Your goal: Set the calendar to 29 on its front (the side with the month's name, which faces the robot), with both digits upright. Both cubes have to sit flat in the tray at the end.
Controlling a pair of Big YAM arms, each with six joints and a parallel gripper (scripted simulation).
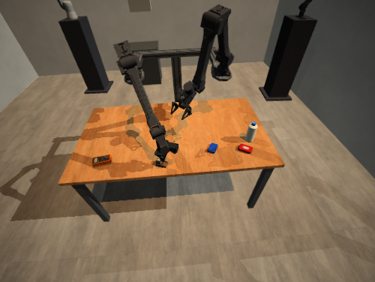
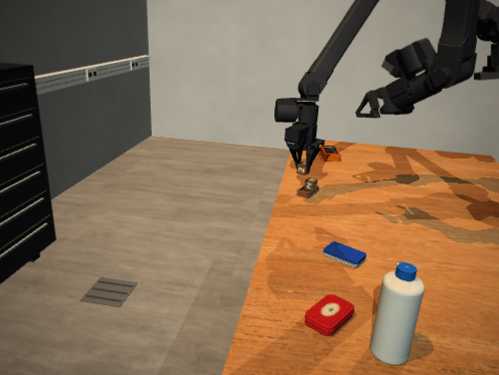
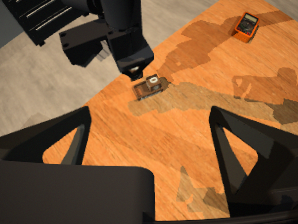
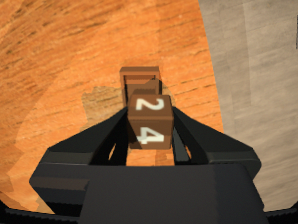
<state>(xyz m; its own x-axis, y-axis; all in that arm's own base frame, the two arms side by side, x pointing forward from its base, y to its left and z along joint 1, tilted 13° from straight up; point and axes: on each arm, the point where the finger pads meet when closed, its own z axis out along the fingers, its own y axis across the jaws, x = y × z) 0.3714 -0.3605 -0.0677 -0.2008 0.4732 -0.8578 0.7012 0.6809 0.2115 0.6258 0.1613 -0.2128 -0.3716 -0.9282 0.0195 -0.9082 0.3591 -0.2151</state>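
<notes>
Right now my right hand is 20 mm past the brown calendar tray, 30 mm to the left of it and 80 mm above it. Round my right hand: cube (right at my right hand); red tin (120 mm behind, 580 mm to the left, 80 mm below); blue block (150 mm behind, 350 mm to the left, 80 mm below).
</notes>
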